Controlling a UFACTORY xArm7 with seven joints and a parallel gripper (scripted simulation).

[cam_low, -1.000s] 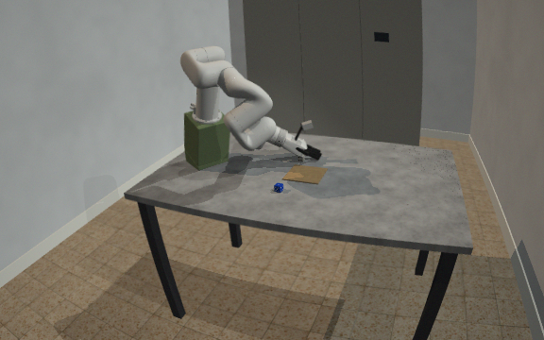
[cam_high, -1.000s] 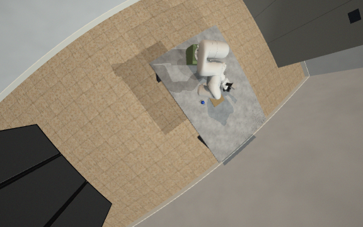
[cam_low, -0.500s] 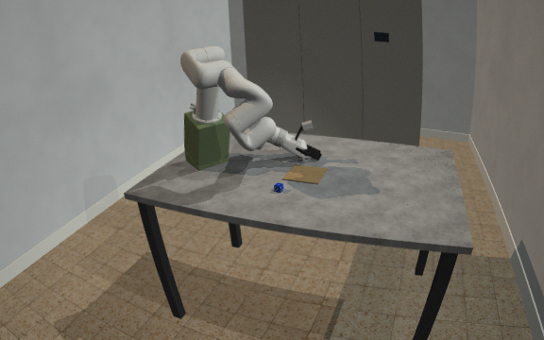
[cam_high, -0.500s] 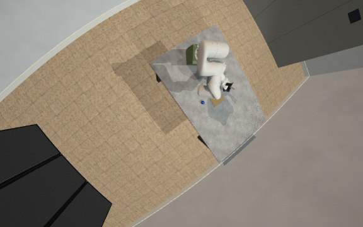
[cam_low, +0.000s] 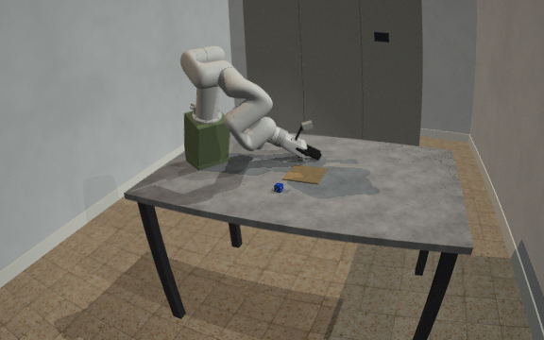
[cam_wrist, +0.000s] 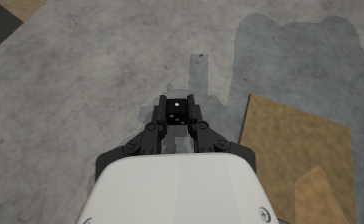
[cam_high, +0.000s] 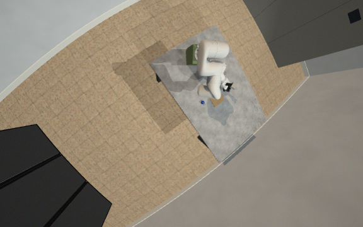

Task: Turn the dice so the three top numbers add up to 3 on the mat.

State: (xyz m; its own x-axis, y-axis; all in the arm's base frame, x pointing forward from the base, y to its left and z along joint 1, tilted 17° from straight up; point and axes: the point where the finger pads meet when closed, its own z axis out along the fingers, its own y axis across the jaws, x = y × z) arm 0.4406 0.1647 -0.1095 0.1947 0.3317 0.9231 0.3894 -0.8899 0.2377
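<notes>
Right now the black die is 1 cm below my hand and 1 cm ahead of it. From my hand the other things lie so: tan mat: 16 cm to the right, 2 cm below, 1 cm ahead; then white die: 5 cm behind, 3 cm to the right, 1 cm below; then blue die: 32 cm to the right, 4 cm behind, 1 cm below.
</notes>
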